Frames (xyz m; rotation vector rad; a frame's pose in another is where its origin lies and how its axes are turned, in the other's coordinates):
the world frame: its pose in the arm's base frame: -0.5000 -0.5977 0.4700 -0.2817 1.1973 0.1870
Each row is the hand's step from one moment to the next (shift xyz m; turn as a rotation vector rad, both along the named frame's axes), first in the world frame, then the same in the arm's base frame.
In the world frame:
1: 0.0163 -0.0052 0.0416 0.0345 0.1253 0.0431
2: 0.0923 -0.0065 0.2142 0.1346 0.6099 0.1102
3: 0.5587 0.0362 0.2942 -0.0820 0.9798 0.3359
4: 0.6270 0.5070 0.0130 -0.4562 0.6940 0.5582
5: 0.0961 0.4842 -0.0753 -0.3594 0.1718 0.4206
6: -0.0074 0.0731 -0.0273 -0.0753 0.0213 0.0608
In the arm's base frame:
1: 0.0443 0.0080 -0.0006 0.0142 0.1323 -0.0323
2: 0.2250 0.0603 -0.0135 -0.0313 0.6130 -0.1596
3: 0.4496 0.1232 -0.4274 -0.0152 1.0361 0.0757
4: 0.0874 0.4821 -0.6405 0.1321 0.8363 0.5334
5: -0.1733 0.4358 -0.1714 0.1959 0.2967 0.4573
6: -0.0481 0.0609 -0.0108 0.0210 0.0397 0.0883

